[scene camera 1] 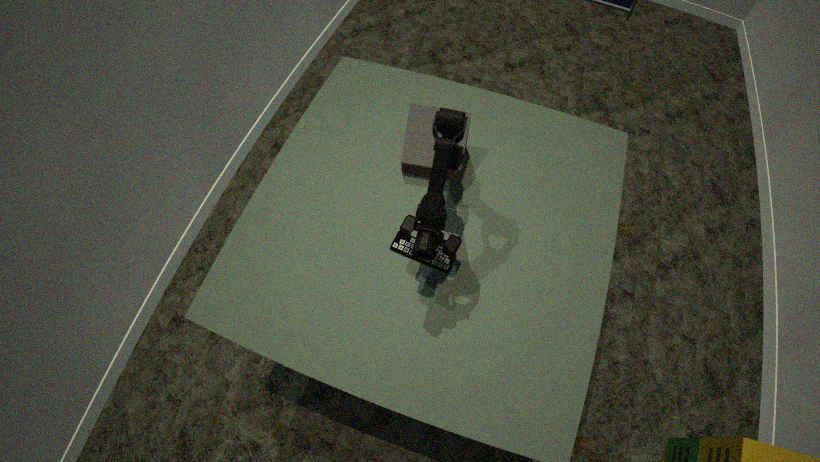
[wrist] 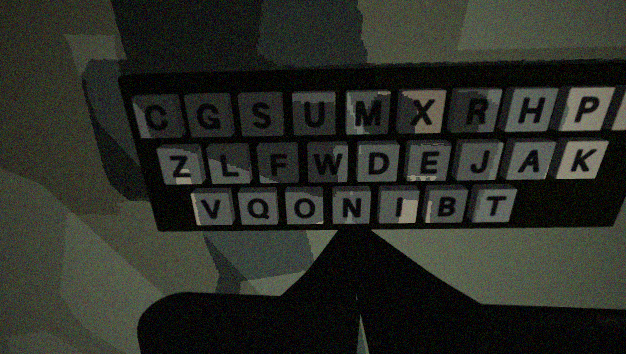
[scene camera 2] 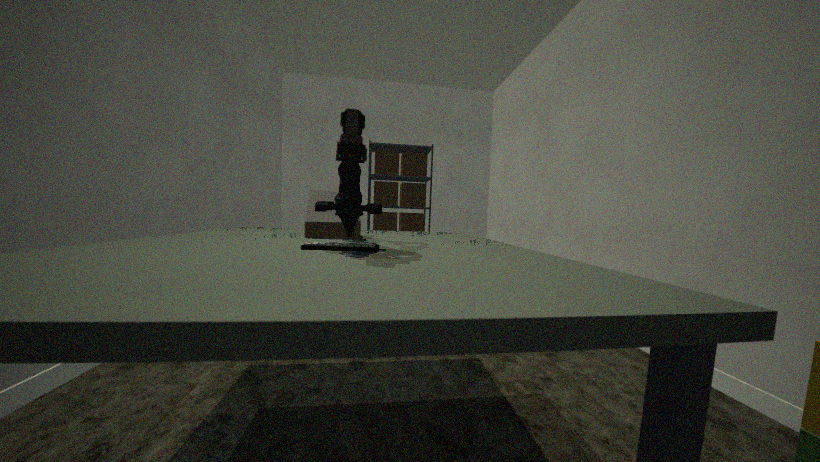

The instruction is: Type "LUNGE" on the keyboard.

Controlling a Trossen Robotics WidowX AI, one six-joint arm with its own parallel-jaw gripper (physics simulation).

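Places are measured from the arm's base along level axes (x up, y back, z right), in millimetres.
Where they show: gripper, fingertip midpoint: (wrist: 351, 236) (scene camera 2: 349, 236).
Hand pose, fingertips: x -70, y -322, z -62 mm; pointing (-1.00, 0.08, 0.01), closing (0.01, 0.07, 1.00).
Observation:
Things, the pixels of their top centre, and the offset from my fingertips. Level surfaces: height alone.
- black keyboard, middle of its top: (wrist: 390, 163) (scene camera 2: 341, 243) (scene camera 1: 422, 250) dx -19, dy -21, dz +17 mm
- L key, middle of its top: (wrist: 228, 165) dx -19, dy -23, dz -48 mm
- U key, middle of its top: (wrist: 314, 114) dx -19, dy -42, dz -13 mm
- G key, middle of its top: (wrist: 208, 117) dx -19, dy -43, dz -53 mm
- E key, middle of its top: (wrist: 428, 163) dx -19, dy -21, dz +32 mm
- N key, middle of its top: (wrist: 351, 207) dx -19, dy -2, dz +2 mm
- pale table, its level: dx -35 mm
The black keyboard (scene camera 1: 421, 263) (scene camera 2: 338, 247) (wrist: 565, 210) lies flat on the table, with light grey lettered keys in three rows. In the wrist view the L key (wrist: 229, 165), U key (wrist: 314, 114) and G key (wrist: 208, 115) are at the left and centre, the E key (wrist: 429, 161) is right of centre, and the N key (wrist: 351, 206) is in the row nearest the gripper. My gripper (scene camera 2: 349, 236) (wrist: 351, 236) is shut and empty. Its tips point down, just below the N key in the wrist view. The gap between tips and keyboard is hard to judge.
The pale table (scene camera 1: 321, 229) (scene camera 2: 229, 286) bears a box-like block (scene camera 1: 418, 134) (scene camera 2: 324, 230) by the arm's base. A shelf rack (scene camera 2: 400, 147) with brown boxes stands by the far wall. Yellow and green objects show at the lower right of scene camera 1.

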